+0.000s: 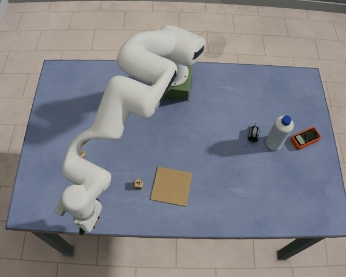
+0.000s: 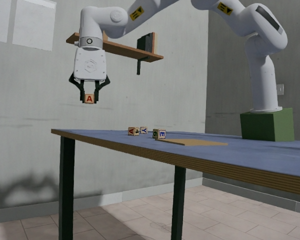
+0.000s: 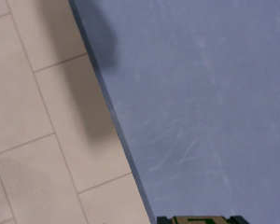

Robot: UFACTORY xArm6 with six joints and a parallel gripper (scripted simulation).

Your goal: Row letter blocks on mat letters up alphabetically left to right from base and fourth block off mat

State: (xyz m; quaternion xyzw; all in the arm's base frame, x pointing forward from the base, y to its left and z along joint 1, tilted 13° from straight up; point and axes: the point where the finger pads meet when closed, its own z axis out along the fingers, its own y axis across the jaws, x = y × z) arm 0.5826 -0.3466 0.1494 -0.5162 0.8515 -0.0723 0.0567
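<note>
Right now my hand is 290 mm to the right of the tan mat, 140 mm past it and 120 mm above it. Round my hand: black object (670 mm to the left, 330 mm behind, 100 mm below); wooden block (10 mm below); orange multimeter (890 mm to the left, 280 mm behind, 110 mm below).
</note>
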